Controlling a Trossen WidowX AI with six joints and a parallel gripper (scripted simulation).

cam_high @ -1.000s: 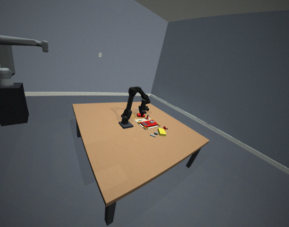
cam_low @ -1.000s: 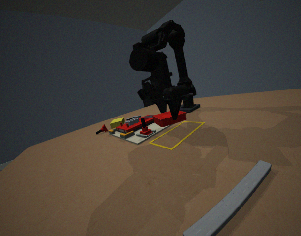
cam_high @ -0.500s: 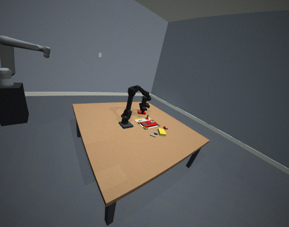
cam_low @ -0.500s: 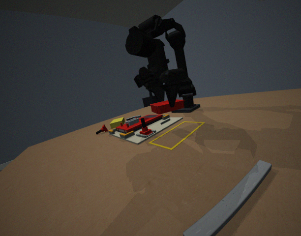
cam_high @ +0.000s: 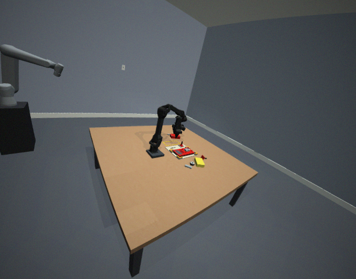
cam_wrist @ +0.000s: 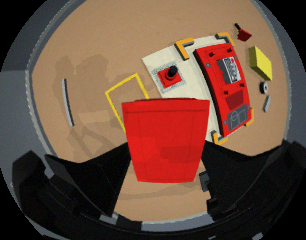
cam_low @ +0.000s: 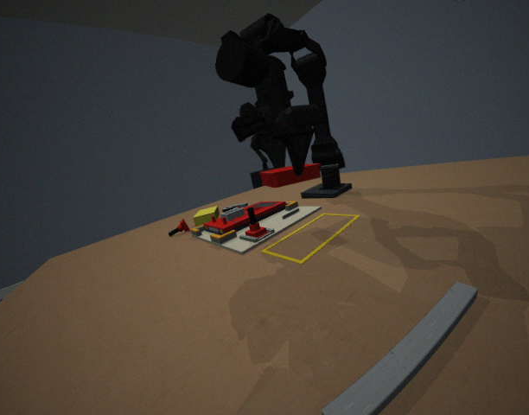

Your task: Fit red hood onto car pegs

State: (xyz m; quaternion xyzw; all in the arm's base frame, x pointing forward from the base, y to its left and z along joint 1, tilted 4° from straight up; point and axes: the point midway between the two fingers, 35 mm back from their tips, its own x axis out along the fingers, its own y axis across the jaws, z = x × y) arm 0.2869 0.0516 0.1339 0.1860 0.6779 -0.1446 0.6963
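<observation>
Now: gripper tip 150 mm to the left of the pale jig plate and 90 mm above it. Also, from my gripper tip: grey strip (180 mm ahead, 220 mm to the left, 100 mm below); then yellow block (370 mm to the right, 90 mm below); then red hood (10 mm above).
</observation>
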